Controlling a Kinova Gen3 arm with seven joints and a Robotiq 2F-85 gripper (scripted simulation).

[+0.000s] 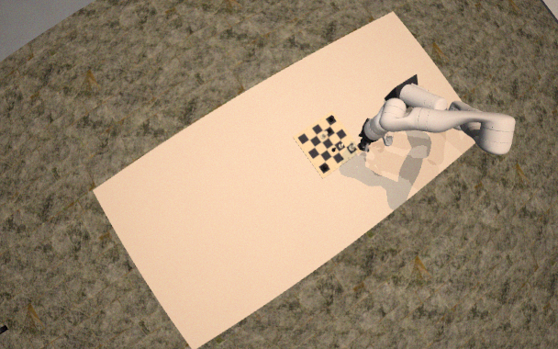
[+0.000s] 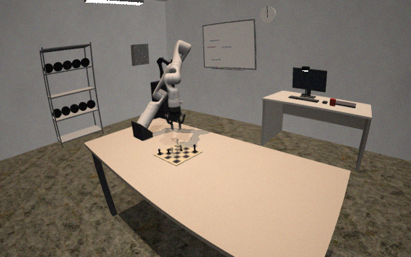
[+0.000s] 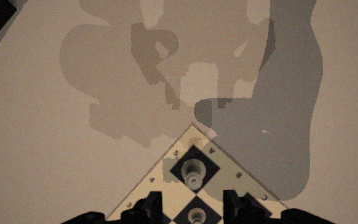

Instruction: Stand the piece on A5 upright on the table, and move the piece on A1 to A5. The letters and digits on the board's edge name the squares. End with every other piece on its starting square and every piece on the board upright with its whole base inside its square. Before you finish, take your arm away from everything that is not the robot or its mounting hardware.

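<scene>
Right now the white pawn is 12 cm below my hand, 4 cm to the right of it and 3 cm ahead of it. Round my hand: chessboard 13 cm below, 8 cm to the right, 7 cm ahead.
</scene>
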